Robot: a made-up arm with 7 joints.
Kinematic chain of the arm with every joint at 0, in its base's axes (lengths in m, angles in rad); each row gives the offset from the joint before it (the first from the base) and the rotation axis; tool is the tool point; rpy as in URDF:
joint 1: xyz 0 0 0.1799 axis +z
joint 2: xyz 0 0 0 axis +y
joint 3: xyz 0 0 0.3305 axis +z
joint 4: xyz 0.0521 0 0 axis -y
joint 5: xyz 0.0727 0 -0.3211 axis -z
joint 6: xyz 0 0 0 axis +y
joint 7: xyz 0.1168 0 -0.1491 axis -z
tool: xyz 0 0 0 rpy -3.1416 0 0
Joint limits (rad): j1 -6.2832..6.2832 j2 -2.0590..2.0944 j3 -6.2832..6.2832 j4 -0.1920..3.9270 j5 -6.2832..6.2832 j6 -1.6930..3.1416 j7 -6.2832..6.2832
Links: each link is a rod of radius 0.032 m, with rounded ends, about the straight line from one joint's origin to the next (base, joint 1, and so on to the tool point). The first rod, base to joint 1, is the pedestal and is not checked.
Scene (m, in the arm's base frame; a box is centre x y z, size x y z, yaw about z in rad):
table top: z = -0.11
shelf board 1: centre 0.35 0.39 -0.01 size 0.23 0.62 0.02 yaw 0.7
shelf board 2: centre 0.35 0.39 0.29 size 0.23 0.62 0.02 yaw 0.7
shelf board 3: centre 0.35 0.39 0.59 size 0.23 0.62 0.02 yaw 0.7
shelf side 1: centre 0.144 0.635 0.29 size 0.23 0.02 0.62 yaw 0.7
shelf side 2: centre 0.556 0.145 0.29 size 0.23 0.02 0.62 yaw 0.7
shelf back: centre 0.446 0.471 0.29 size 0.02 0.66 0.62 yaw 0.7
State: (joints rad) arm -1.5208 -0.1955 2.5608 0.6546 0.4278 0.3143 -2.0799
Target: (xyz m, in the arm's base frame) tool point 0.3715 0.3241 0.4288
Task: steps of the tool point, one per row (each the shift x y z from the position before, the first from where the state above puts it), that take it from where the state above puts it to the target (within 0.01 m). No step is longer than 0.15 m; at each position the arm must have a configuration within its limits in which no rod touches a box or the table.
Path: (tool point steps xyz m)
1: -0.0607 -0.0517 0.0038
2: -0.0644 -0.0535 -0.0038
3: 0.0367 0.0115 0.0974
4: 0.0321 -0.0266 0.1060
5: 0.0170 -0.0648 0.1028
6: 0.0556 0.0392 0.0079
7: 0.0529 0.0436 -0.0012
8: 0.0457 0.0471 -0.0067

